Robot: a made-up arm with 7 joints.
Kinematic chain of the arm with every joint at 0, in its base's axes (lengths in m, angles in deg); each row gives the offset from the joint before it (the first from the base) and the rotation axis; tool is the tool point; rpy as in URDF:
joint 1: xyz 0 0 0 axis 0.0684 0.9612 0.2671
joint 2: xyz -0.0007 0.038 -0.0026 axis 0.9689 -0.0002 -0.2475
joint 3: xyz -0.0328 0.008 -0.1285 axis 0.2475 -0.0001 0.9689
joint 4: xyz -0.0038 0 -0.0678 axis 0.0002 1 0
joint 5: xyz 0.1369 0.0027 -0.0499 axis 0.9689 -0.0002 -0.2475
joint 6: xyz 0.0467 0 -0.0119 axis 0.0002 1 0
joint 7: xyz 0.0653 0 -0.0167 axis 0.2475 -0.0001 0.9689
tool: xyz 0 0 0 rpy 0 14.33 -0.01
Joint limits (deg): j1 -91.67..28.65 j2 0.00..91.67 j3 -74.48..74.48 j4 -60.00..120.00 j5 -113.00..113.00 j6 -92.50..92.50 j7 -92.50..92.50
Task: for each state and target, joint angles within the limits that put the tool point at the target. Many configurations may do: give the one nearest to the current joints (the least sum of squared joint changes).
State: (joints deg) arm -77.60 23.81 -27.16 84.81 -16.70 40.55 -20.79
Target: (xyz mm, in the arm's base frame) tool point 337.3 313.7 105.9
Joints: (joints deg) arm -91.67 67.11 -16.30 55.27 -13.25 54.27 -20.79
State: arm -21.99 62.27 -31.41 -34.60 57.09 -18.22 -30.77
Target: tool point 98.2 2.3 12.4
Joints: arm -25.36 57.78 -0.78 -60.00 25.57 -55.20 -30.77
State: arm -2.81 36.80 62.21 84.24 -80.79 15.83 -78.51
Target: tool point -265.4 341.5 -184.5
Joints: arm 26.37 58.15 53.61 112.04 -78.53 20.58 -78.51
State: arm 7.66 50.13 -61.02 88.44 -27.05 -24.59 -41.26
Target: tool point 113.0 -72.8 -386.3
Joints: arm -16.66 8.80 -62.66 48.02 -24.31 -36.92 -41.26
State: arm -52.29 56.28 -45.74 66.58 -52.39 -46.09 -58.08
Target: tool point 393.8 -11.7 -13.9
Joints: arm -75.89 33.50 -48.27 35.62 -47.06 -53.42 -58.08
